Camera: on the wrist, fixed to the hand. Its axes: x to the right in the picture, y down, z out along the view.
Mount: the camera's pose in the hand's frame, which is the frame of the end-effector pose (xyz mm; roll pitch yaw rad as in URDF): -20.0 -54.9 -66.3 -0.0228 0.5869 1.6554
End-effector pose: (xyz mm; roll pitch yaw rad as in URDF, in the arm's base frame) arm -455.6 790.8 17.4 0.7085 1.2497 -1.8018
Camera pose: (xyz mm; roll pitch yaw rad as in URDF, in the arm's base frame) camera -434.0 876.1 9.2 1.1805 -0.1046 -0.3227
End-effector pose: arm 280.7 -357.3 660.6 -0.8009 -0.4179 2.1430
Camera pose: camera 361.3 -323.9 646.3 -1.1909 1.1818 2.6372
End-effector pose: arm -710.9 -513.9 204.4 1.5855 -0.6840 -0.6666
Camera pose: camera -654.8 -472.6 150.0 -1.0839 -0.6495 1.7272
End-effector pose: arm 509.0 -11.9 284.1 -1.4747 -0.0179 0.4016
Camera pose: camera 517.7 -85.6 332.0 2.9788 1.0761 -1.2845
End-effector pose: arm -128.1 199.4 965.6 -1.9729 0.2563 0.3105
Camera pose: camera -116.0 161.8 1044.6 2.7275 0.5364 -1.5031
